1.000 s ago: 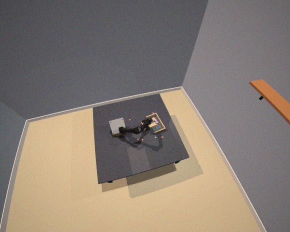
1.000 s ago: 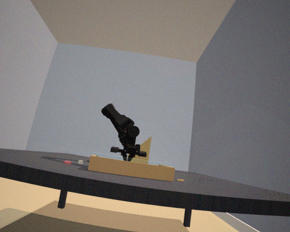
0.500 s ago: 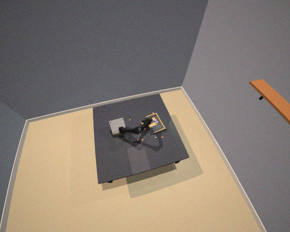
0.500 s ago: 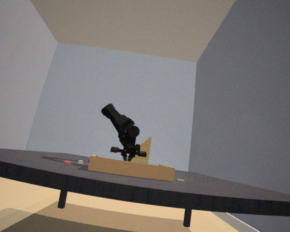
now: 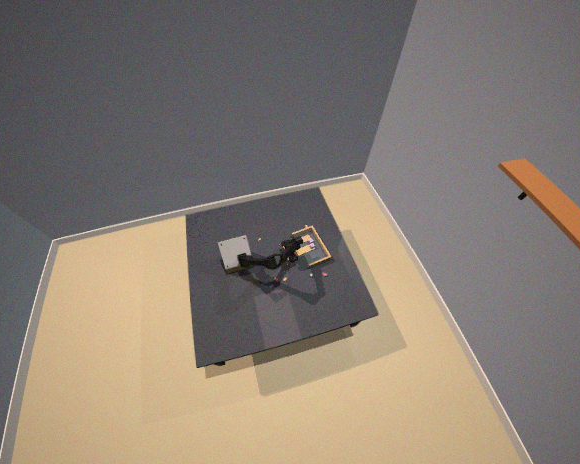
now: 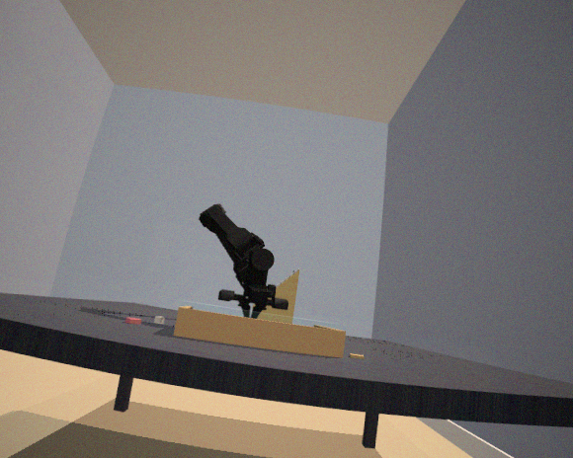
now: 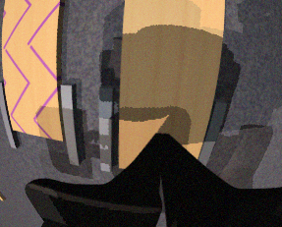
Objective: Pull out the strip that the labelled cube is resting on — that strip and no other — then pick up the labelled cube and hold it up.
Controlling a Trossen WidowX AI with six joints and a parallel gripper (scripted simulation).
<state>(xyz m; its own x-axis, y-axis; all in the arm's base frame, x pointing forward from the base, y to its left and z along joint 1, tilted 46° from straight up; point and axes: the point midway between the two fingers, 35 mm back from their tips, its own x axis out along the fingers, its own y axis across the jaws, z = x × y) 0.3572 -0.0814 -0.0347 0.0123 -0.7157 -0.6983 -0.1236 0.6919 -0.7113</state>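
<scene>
Now: gripper tip 9 cm short of the plain strip and 1 cm to the right of it. From my gripper tip the other things lie so: small tan strip: 23 cm ahead, 23 cm to the left.
</scene>
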